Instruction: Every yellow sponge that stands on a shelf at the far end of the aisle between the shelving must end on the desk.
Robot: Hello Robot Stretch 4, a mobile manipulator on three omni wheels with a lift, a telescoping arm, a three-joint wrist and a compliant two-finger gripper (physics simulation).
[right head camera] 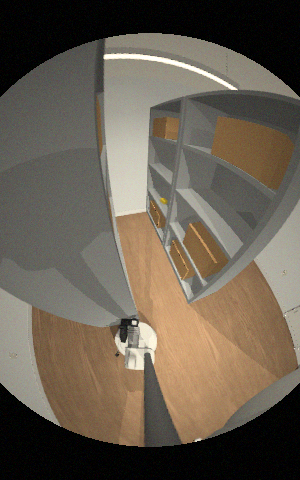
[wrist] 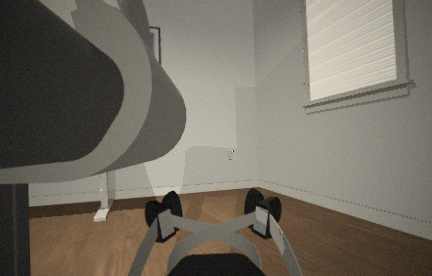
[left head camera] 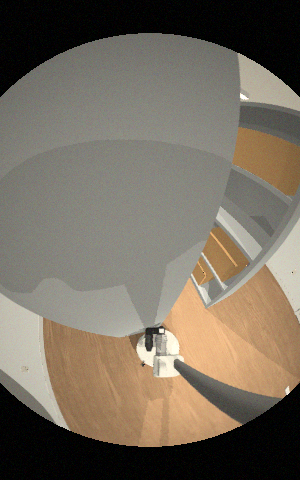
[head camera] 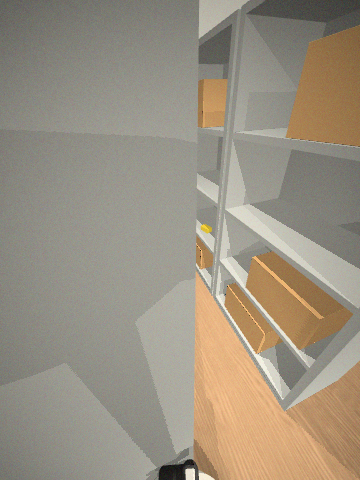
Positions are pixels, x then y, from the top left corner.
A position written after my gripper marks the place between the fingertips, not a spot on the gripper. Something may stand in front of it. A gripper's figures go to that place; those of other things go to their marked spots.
Scene:
My gripper (wrist: 213,205) is 26 cm from the lens. A window with blinds (wrist: 348,59) is 208 cm from the lens.

